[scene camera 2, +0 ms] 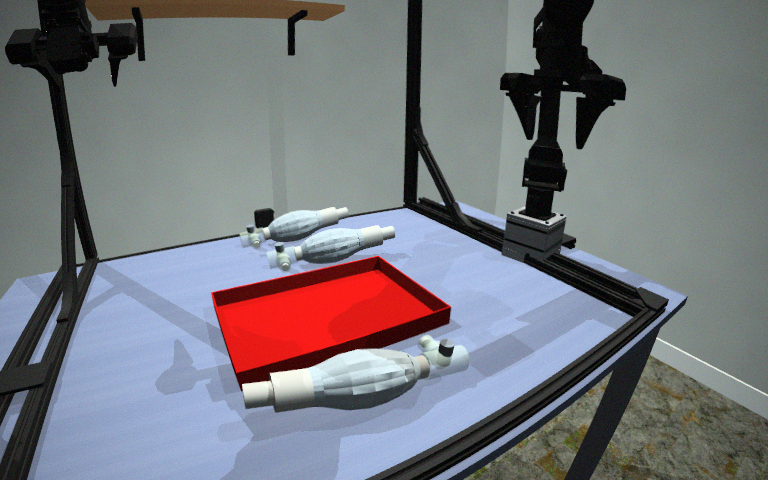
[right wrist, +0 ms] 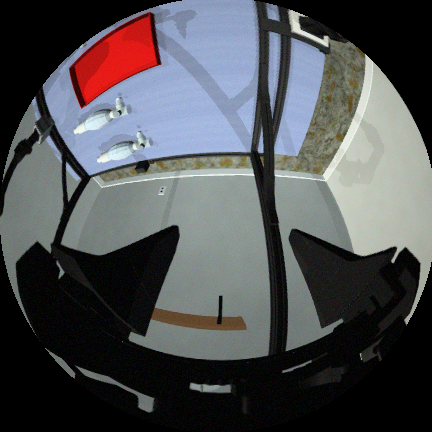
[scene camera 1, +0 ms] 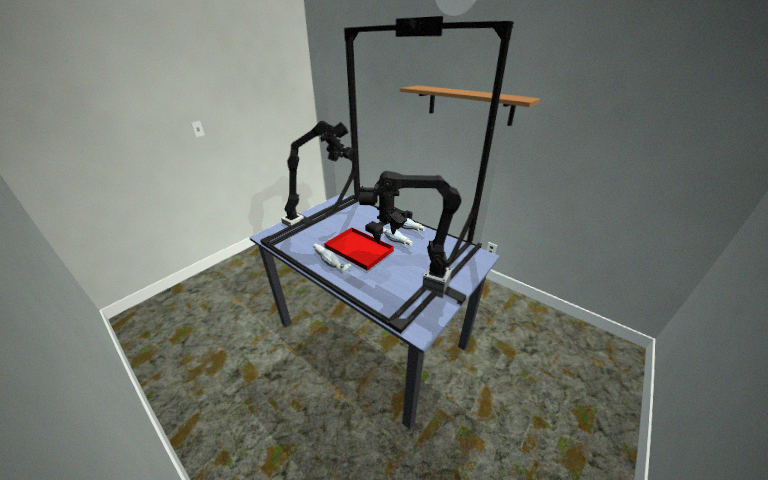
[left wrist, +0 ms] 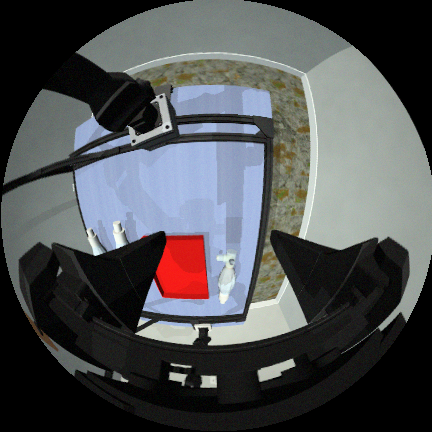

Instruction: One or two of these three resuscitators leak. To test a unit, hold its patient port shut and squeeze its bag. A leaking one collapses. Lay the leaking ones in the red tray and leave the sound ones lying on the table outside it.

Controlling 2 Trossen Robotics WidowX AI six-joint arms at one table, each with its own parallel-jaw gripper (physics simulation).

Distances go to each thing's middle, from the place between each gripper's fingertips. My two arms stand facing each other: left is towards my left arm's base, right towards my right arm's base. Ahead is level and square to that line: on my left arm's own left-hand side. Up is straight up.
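Labels:
The red tray (scene camera 2: 295, 322) is 0.26 m below my left hand, and it is also 0.16 m behind that hand and 0.3 m to the right of it.
Measured from my right hand, the tray is 0.28 m ahead, 0.3 m to the left and 0.36 m below.

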